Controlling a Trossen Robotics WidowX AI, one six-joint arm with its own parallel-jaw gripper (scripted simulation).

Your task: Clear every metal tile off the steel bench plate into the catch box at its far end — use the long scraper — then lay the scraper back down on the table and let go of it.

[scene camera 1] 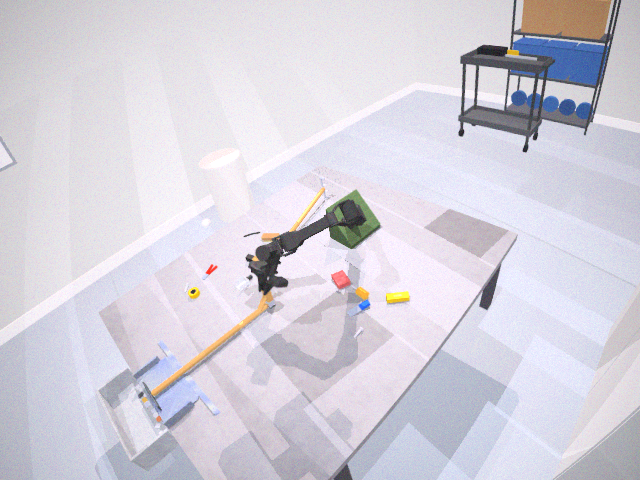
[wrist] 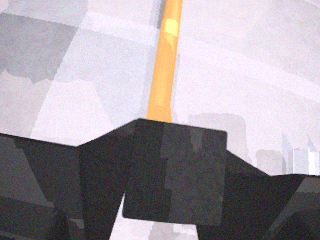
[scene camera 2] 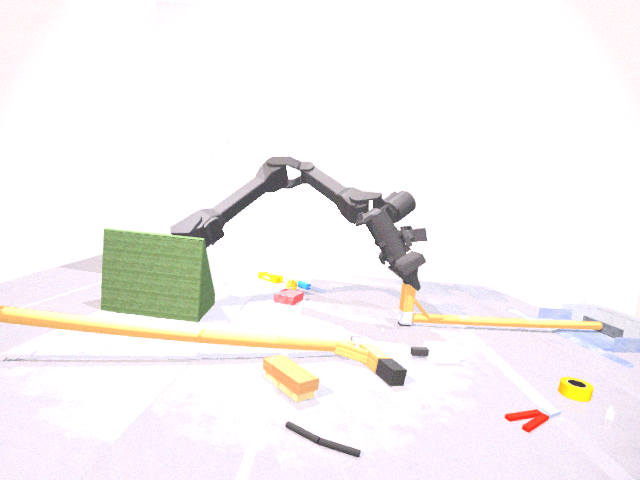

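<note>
A long scraper (scene camera 2: pixel 405 317) is here, and I find it again in the other views (scene camera 1: pixel 268 298) (wrist: pixel 176 172). There is also a wooden block (scene camera 2: pixel 298 383), though in the wrist view the block is out of frame. As for my gripper (scene camera 2: pixel 416 288), scene camera 1 has it too (scene camera 1: pixel 262 293), and so does the wrist view, where the gripper is at (wrist: pixel 163 131).
</note>
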